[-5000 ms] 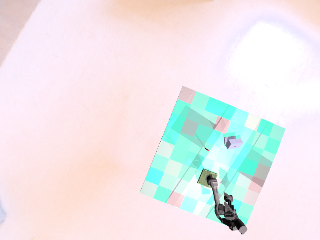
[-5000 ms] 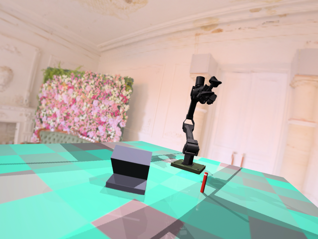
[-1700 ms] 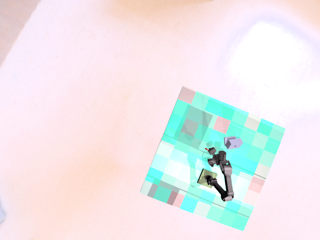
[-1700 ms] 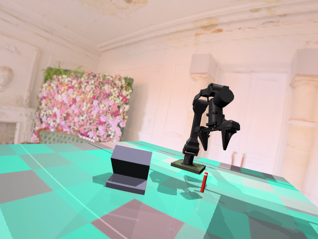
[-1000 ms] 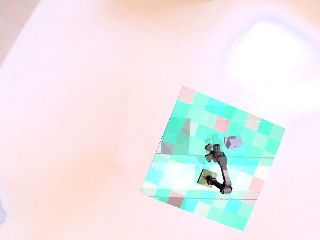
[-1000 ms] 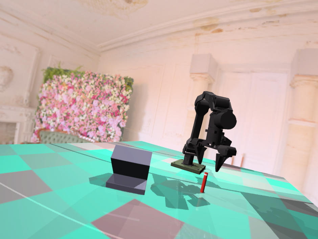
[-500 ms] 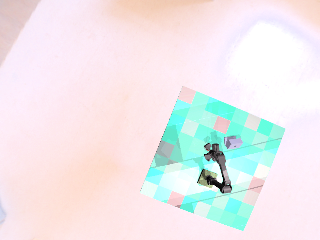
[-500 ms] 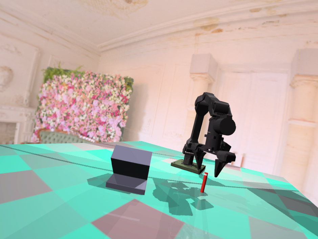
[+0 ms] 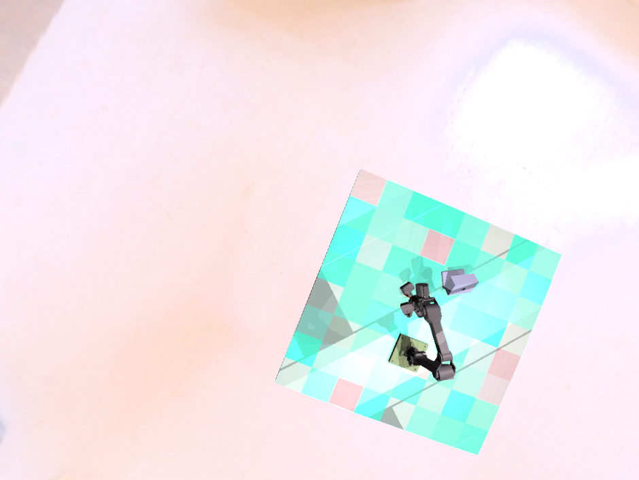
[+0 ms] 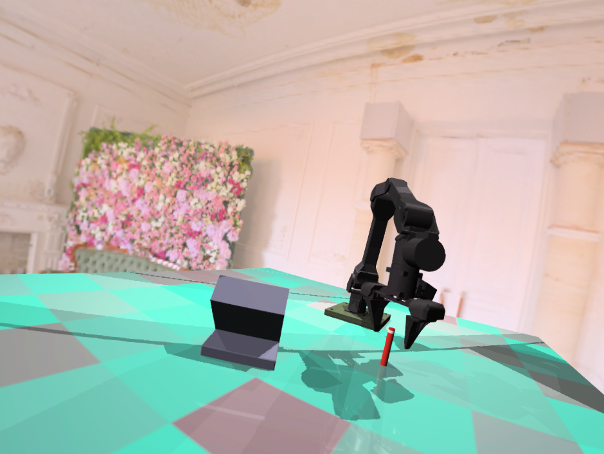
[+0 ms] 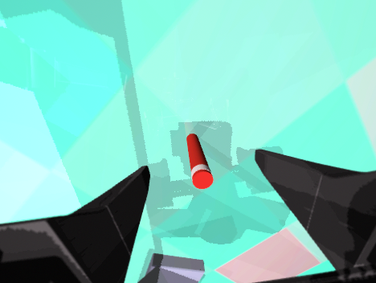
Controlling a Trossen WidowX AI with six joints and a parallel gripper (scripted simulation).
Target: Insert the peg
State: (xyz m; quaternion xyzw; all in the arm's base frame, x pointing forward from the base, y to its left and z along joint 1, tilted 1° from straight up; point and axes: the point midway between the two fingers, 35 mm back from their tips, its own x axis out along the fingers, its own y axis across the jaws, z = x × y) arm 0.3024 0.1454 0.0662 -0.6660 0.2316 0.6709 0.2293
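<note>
The round red peg lies right at my gripper tip. Also, from my gripper tip: low foot (170 mm ahead, 240 mm to the right, 50 mm below); then grey sloped panel (150 mm ahead, 250 mm to the right, 20 mm above).
</note>
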